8 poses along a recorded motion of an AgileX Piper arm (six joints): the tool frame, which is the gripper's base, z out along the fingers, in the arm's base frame.
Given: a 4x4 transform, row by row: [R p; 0 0 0 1], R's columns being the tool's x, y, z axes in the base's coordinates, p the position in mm. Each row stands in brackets.
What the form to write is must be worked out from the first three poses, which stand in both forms.
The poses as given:
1: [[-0.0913, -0.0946, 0.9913, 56.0], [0.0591, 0.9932, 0.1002, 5.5], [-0.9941, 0.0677, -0.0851, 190.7], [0, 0, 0, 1]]
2: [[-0.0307, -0.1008, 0.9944, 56.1], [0.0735, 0.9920, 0.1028, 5.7], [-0.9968, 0.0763, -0.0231, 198.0], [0, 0, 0, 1]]
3: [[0.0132, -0.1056, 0.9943, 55.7], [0.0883, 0.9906, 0.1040, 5.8], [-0.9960, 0.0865, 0.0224, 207.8], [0, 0, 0, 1]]
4: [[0.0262, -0.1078, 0.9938, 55.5], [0.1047, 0.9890, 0.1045, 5.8], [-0.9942, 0.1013, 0.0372, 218.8], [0, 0, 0, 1]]
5: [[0.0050, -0.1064, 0.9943, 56.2], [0.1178, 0.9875, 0.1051, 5.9], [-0.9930, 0.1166, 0.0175, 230.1], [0, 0, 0, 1]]
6: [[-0.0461, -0.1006, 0.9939, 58.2], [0.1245, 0.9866, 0.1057, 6.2], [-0.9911, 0.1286, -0.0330, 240.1], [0, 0, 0, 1]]
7: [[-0.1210, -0.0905, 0.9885, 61.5], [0.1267, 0.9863, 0.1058, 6.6], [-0.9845, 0.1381, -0.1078, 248.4], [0, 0, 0, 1]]
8: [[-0.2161, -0.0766, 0.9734, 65.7], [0.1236, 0.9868, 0.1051, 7.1], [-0.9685, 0.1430, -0.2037, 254.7], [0, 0, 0, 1]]
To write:
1: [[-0.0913, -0.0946, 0.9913, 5.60], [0.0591, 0.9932, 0.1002, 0.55], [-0.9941, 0.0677, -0.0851, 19.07], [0, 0, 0, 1]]
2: [[-0.0307, -0.1008, 0.9944, 5.61], [0.0735, 0.9920, 0.1028, 0.57], [-0.9968, 0.0763, -0.0231, 19.80], [0, 0, 0, 1]]
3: [[0.0132, -0.1056, 0.9943, 5.57], [0.0883, 0.9906, 0.1040, 0.58], [-0.9960, 0.0865, 0.0224, 20.78], [0, 0, 0, 1]]
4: [[0.0262, -0.1078, 0.9938, 5.55], [0.1047, 0.9890, 0.1045, 0.58], [-0.9942, 0.1013, 0.0372, 21.88], [0, 0, 0, 1]]
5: [[0.0050, -0.1064, 0.9943, 5.62], [0.1178, 0.9875, 0.1051, 0.59], [-0.9930, 0.1166, 0.0175, 23.01], [0, 0, 0, 1]]
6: [[-0.0461, -0.1006, 0.9939, 5.82], [0.1245, 0.9866, 0.1057, 0.62], [-0.9911, 0.1286, -0.0330, 24.01], [0, 0, 0, 1]]
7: [[-0.1210, -0.0905, 0.9885, 6.15], [0.1267, 0.9863, 0.1058, 0.66], [-0.9845, 0.1381, -0.1078, 24.84], [0, 0, 0, 1]]
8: [[-0.2161, -0.0766, 0.9734, 6.57], [0.1236, 0.9868, 0.1051, 0.71], [-0.9685, 0.1430, -0.2037, 25.47], [0, 0, 0, 1]]
